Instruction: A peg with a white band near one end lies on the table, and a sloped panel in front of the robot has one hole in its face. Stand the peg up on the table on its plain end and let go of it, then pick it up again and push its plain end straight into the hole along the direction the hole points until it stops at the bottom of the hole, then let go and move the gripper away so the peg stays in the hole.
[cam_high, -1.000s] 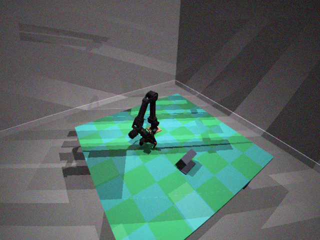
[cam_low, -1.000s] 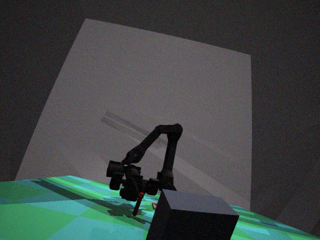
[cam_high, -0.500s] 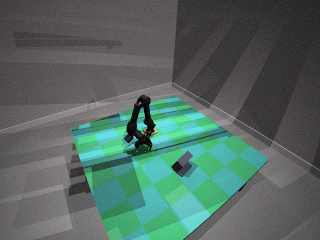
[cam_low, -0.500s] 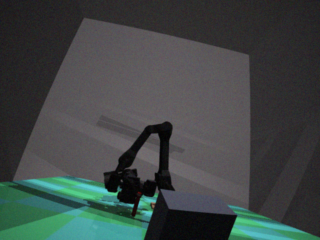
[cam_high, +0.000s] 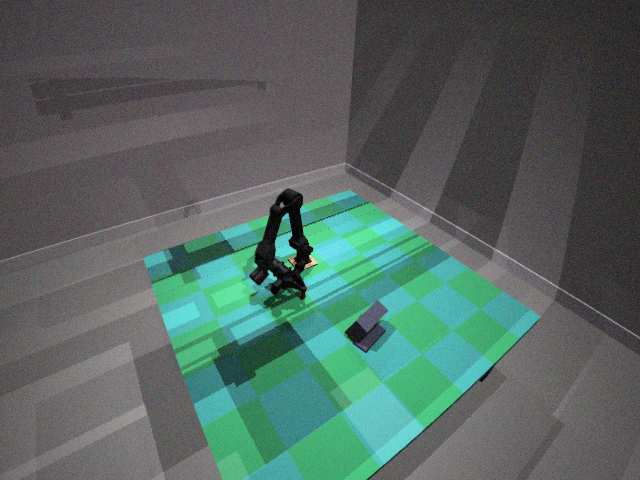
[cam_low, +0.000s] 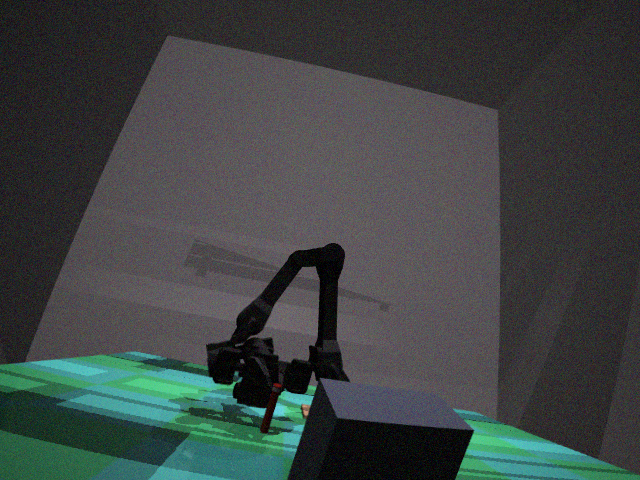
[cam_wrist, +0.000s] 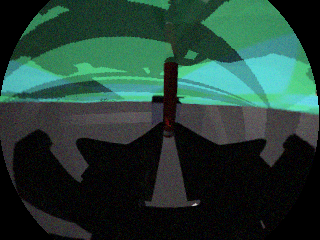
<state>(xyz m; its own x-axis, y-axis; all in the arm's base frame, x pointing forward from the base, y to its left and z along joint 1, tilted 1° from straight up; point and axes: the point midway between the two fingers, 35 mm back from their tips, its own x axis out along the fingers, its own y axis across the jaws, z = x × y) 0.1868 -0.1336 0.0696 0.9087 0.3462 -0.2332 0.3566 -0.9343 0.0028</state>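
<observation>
Now: gripper tip 10 mm above the red peg. Also, from my gripper tip: sloped panel 260 mm ahead, 100 mm to the left.
</observation>
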